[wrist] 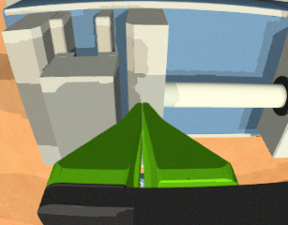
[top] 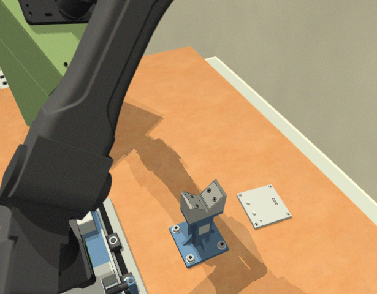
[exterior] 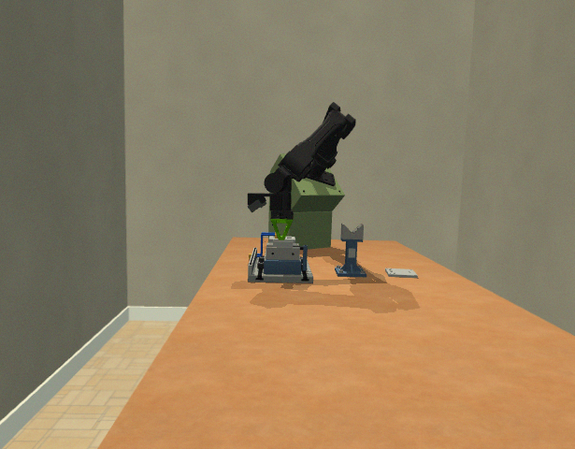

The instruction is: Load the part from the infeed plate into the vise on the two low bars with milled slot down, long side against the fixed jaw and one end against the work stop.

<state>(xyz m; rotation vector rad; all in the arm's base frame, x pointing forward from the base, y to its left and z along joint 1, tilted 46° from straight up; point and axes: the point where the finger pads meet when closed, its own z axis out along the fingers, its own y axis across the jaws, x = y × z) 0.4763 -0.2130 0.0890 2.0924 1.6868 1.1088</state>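
The moving jaw is 30 mm below my hand. Round my hand: grey part: 30 mm ahead, 20 mm below; then work stop: 50 mm to the left, 40 mm ahead, 20 mm below; then white cylinder rod: 50 mm behind, 30 mm below, 10 mm to the left.
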